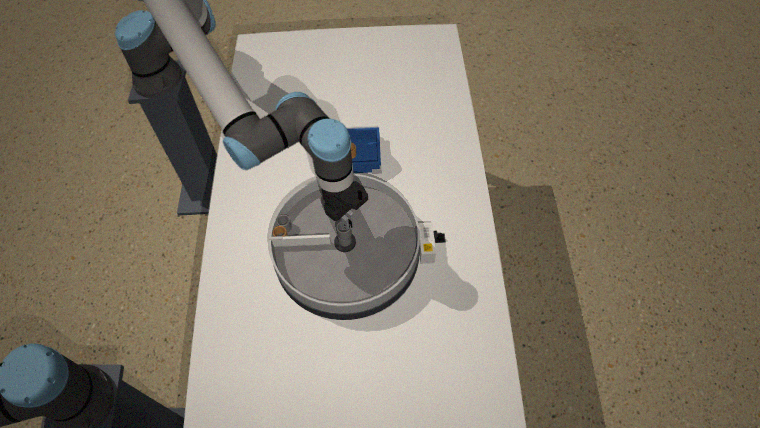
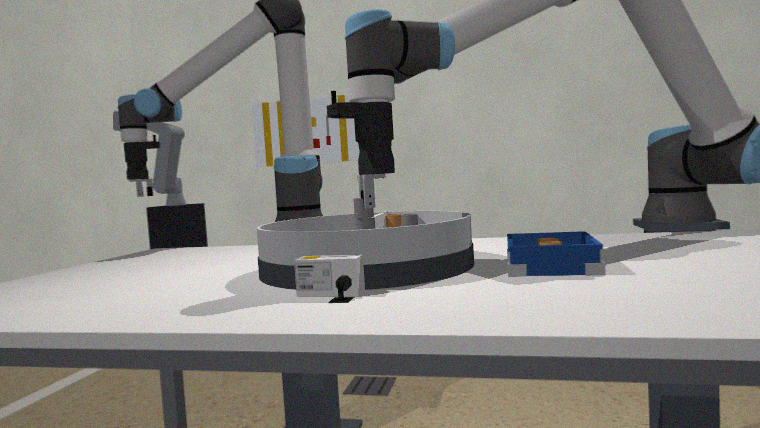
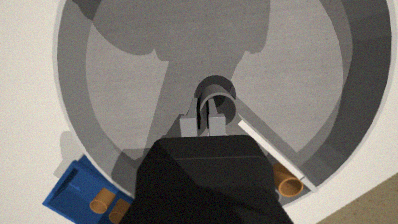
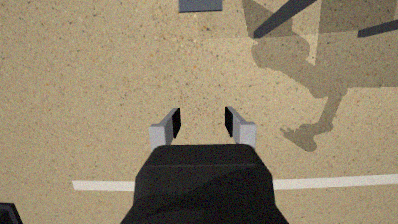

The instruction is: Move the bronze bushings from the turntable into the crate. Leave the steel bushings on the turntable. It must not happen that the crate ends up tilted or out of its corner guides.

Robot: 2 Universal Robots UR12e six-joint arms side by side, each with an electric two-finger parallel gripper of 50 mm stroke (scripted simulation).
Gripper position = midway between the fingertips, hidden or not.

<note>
I see my left gripper [image 2: 367, 208], my right gripper [image 2: 145, 196] and a blue crate [image 2: 541, 260].
The blue crate is seen too in image 1 [image 1: 367, 140]. My left gripper also shows in image 3 [image 3: 203, 107]. My right gripper also shows in image 4 [image 4: 202, 116]. Image 4 does not show the blue crate: it is out of frame.
</note>
